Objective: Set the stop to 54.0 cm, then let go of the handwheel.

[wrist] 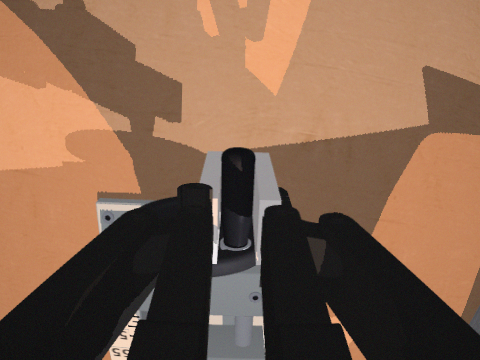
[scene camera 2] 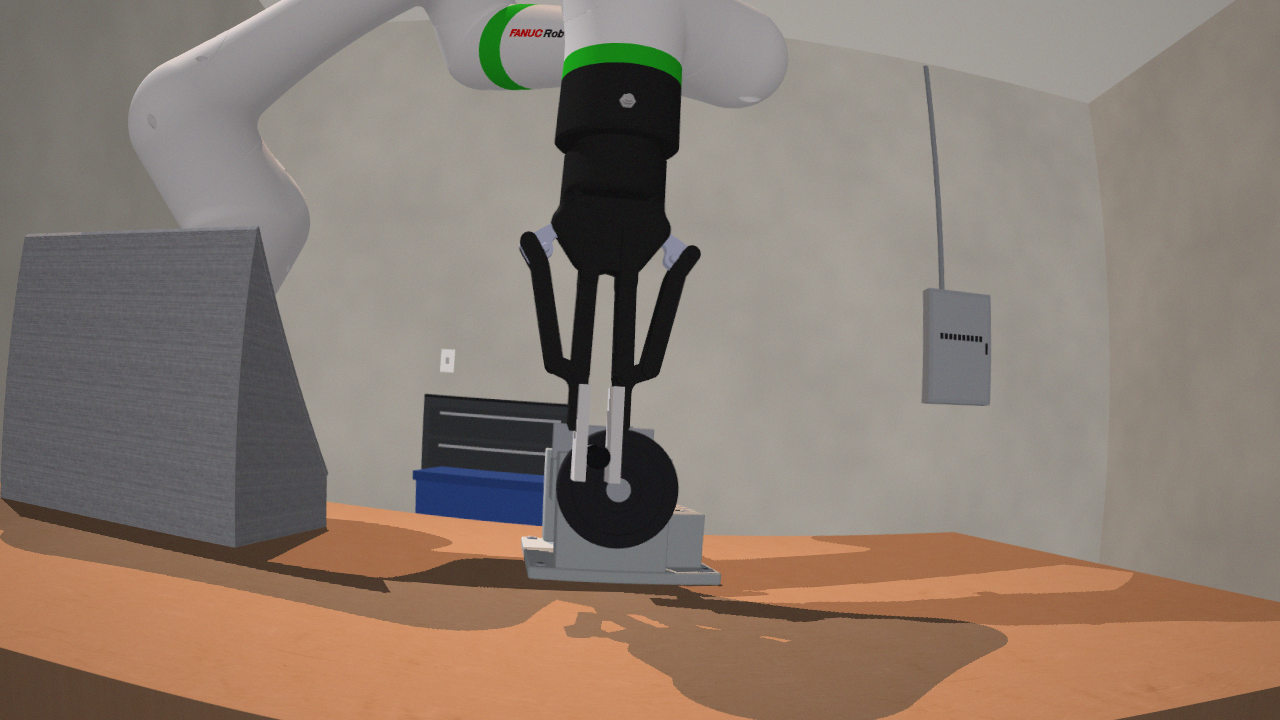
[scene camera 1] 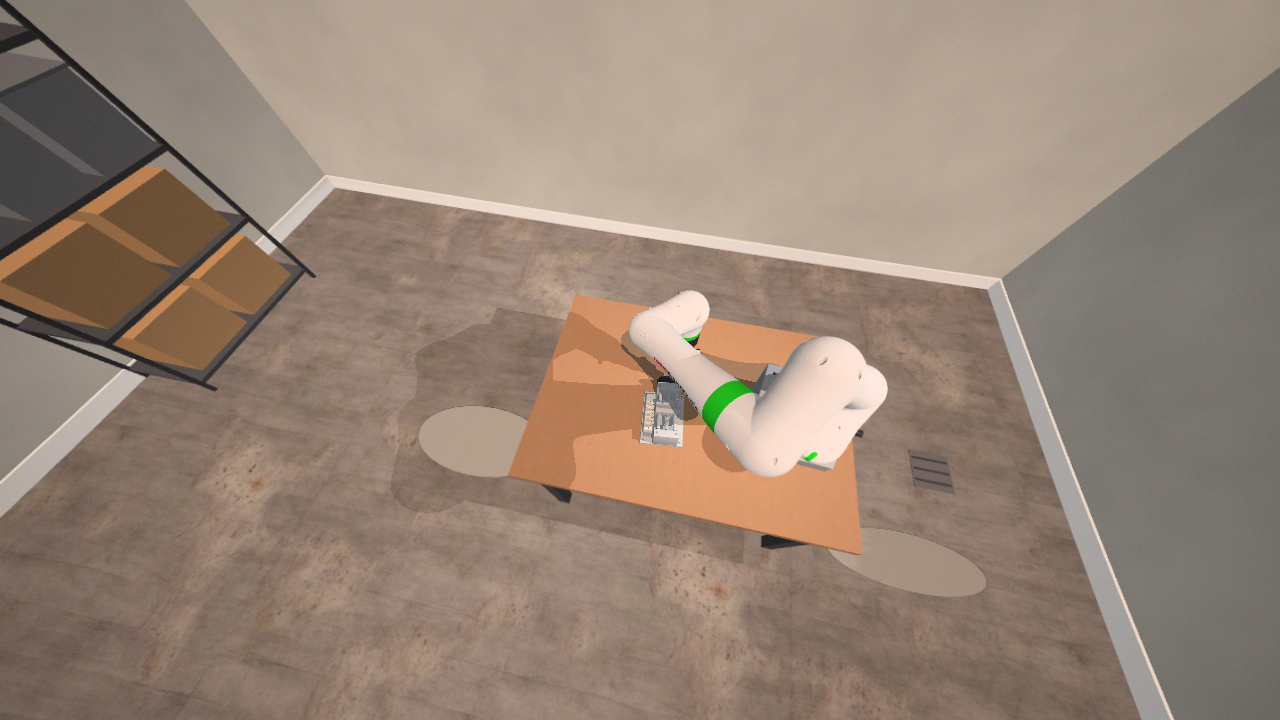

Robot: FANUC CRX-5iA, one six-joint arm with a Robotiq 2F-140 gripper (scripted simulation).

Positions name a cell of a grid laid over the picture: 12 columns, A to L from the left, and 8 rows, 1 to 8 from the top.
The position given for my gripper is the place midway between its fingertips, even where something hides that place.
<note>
In view: my gripper (scene camera 2: F6) and a black crank knob (wrist: F4).
My gripper is seen too in the wrist view (wrist: F4).
</note>
